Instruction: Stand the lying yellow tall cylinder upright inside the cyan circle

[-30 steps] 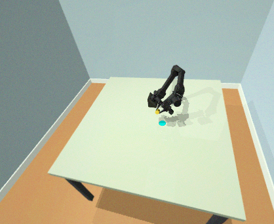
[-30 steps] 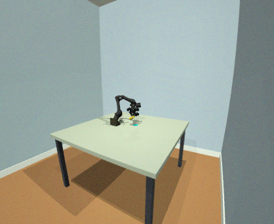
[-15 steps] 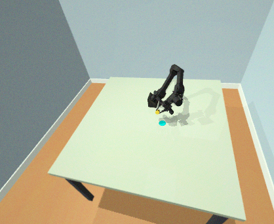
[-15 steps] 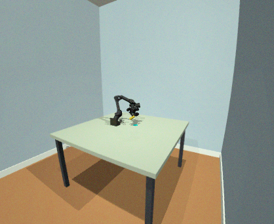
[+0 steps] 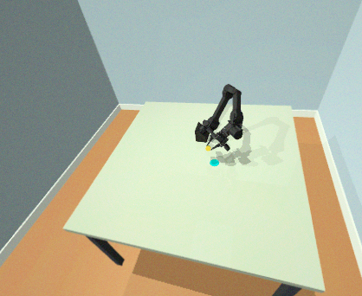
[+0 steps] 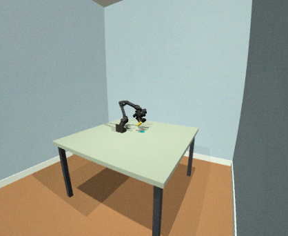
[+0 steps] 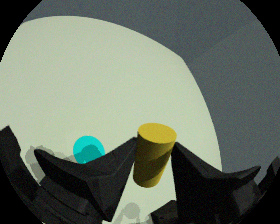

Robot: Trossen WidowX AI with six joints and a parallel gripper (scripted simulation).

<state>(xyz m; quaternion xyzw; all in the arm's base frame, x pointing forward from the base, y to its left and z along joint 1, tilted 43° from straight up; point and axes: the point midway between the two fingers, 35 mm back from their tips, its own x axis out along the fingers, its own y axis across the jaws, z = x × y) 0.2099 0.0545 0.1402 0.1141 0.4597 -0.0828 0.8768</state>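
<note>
Now: the cyan circle 4 cm to the left of my gripper tip and 12 cm below it. Round my gripper tip: yellow tall cylinder: 1 cm behind, 1 cm below.
</note>
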